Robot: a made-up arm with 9 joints. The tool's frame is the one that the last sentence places.
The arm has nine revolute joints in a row. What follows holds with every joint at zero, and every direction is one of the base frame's. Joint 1 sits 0.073 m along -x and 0.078 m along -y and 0.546 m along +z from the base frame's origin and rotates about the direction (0.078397, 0.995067, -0.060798). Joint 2 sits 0.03 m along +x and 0.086 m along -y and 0.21 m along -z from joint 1 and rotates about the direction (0.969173, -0.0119, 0.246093). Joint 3 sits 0.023 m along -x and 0.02 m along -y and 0.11 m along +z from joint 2 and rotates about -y. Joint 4 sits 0.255 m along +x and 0.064 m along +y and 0.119 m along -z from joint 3 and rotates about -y. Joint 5 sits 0.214 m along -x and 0.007 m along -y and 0.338 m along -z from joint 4 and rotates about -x. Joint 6 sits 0.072 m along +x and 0.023 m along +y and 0.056 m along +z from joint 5 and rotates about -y. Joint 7 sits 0.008 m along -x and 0.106 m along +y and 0.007 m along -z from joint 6 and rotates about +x. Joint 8 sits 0.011 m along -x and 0.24 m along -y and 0.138 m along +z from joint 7 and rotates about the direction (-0.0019, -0.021, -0.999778). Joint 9 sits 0.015 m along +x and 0.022 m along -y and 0.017 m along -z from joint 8 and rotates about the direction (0.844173, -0.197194, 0.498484). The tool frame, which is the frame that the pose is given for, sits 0.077 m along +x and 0.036 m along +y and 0.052 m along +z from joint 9; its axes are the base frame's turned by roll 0, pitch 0 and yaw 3.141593 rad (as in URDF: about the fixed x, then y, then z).
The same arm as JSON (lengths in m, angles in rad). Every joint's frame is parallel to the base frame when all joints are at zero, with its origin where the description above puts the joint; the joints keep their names.
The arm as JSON. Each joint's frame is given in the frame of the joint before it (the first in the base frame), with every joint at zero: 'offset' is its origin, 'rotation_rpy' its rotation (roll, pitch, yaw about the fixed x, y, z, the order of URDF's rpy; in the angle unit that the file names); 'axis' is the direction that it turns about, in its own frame. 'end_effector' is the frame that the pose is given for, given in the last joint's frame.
{"length_unit": "m", "angle_unit": "rad", "chain": [
  {"id": "joint 1", "offset": [-0.073, -0.078, 0.546], "rotation_rpy": [0.0, 0.0, 0.0], "axis": [0.078397, 0.995067, -0.060798]},
  {"id": "joint 2", "offset": [0.03, -0.086, -0.21], "rotation_rpy": [0.0, 0.0, 0.0], "axis": [0.969173, -0.0119, 0.246093]},
  {"id": "joint 3", "offset": [-0.023, -0.02, 0.11], "rotation_rpy": [0.0, 0.0, 0.0], "axis": "-y"},
  {"id": "joint 4", "offset": [0.255, 0.064, -0.119], "rotation_rpy": [0.0, 0.0, 0.0], "axis": "-y"},
  {"id": "joint 5", "offset": [-0.214, -0.007, -0.338], "rotation_rpy": [0.0, 0.0, 0.0], "axis": "-x"},
  {"id": "joint 6", "offset": [0.072, 0.023, 0.056], "rotation_rpy": [0.0, 0.0, 0.0], "axis": "-y"},
  {"id": "joint 7", "offset": [-0.008, 0.106, -0.007], "rotation_rpy": [0.0, 0.0, 0.0], "axis": "+x"},
  {"id": "joint 8", "offset": [-0.011, -0.24, 0.138], "rotation_rpy": [0.0, 0.0, 0.0], "axis": [-0.0019, -0.021, -0.999778]},
  {"id": "joint 9", "offset": [0.015, -0.022, -0.017], "rotation_rpy": [0.0, 0.0, 0.0], "axis": [0.844173, -0.197194, 0.498484]}
], "end_effector": {"offset": [0.077, 0.036, 0.052], "rotation_rpy": [0.0, 0.0, -3.1416]}}

